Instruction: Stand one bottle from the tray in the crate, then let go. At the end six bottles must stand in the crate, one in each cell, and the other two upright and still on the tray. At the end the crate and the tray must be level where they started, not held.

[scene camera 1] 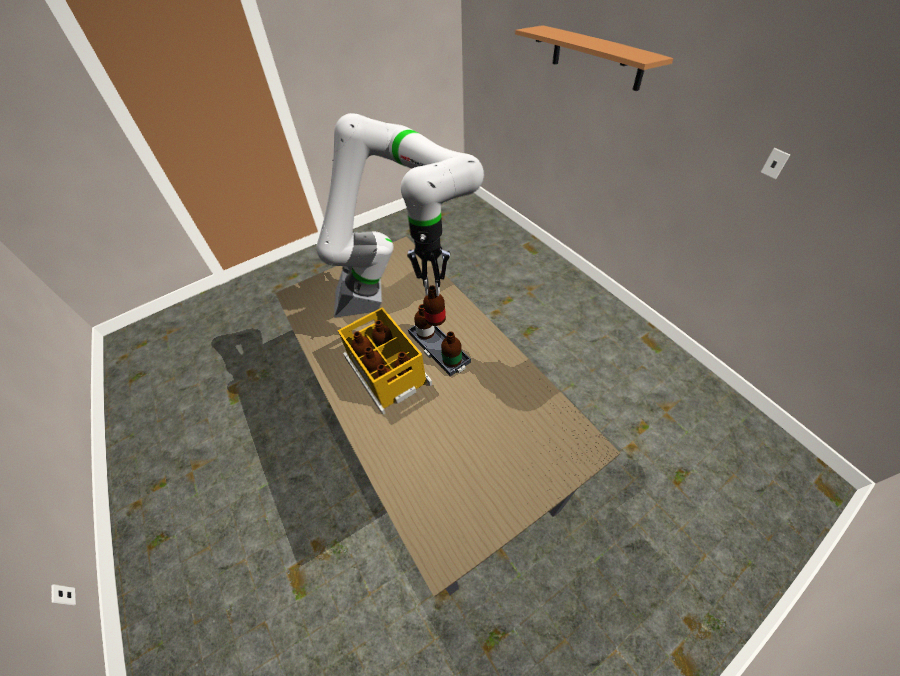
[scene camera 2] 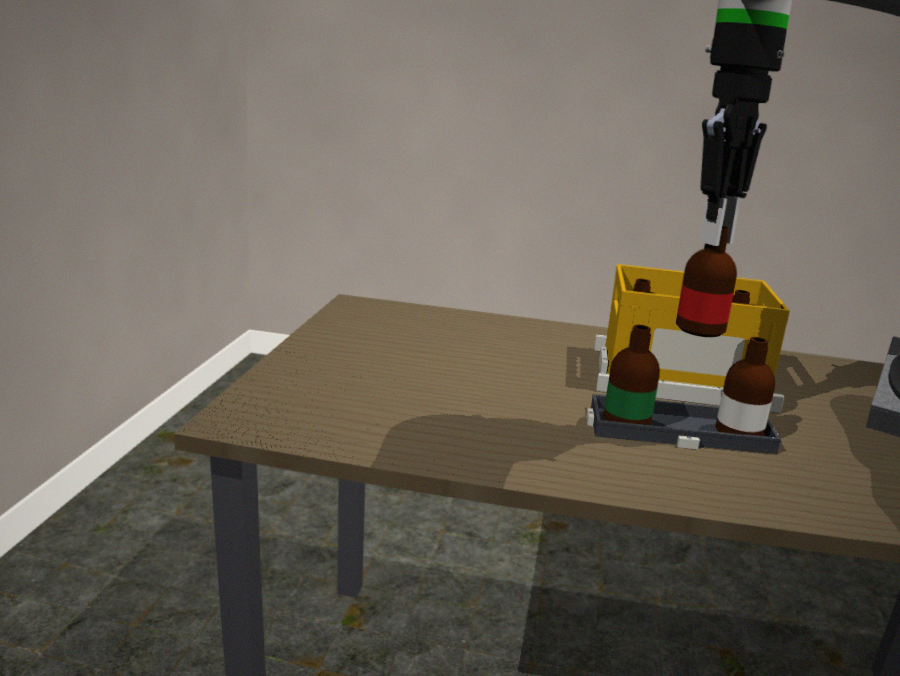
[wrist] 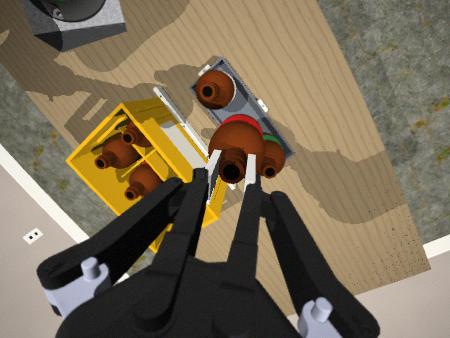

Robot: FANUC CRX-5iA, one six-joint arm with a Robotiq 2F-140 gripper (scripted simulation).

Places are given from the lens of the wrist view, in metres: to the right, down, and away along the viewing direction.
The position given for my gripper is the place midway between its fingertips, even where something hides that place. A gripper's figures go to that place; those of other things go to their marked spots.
my gripper [wrist: 233,163]: 0.01, -0.01, 0.23
green-banded bottle [wrist: 274,155]: 0.10, -0.03, 0.40
white-banded bottle [wrist: 219,87]: -0.01, -0.14, 0.36
yellow crate [wrist: 151,116]: -0.14, -0.10, 0.40
The marked spots on the white-banded bottle and the yellow crate are 0.15 m apart.
